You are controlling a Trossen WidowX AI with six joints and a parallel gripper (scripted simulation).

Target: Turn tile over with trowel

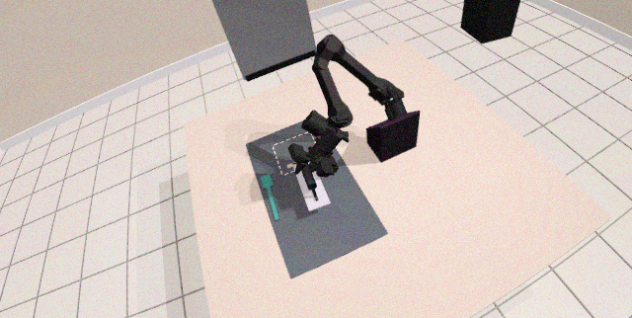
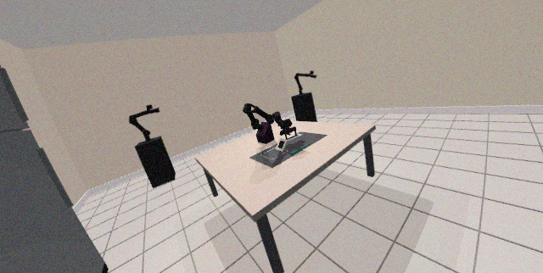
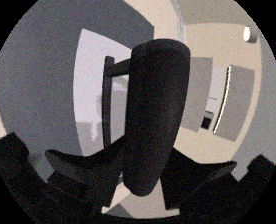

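Right now the tile is 11 cm to the right of my gripper tip, 6 cm below it and 2 cm behind it. Also, from my gripper tip: teal trowel (13 cm ahead, 10 cm below, 4 cm to the right); dark grey mat (12 cm below, 4 cm to the right, 1 cm behind).
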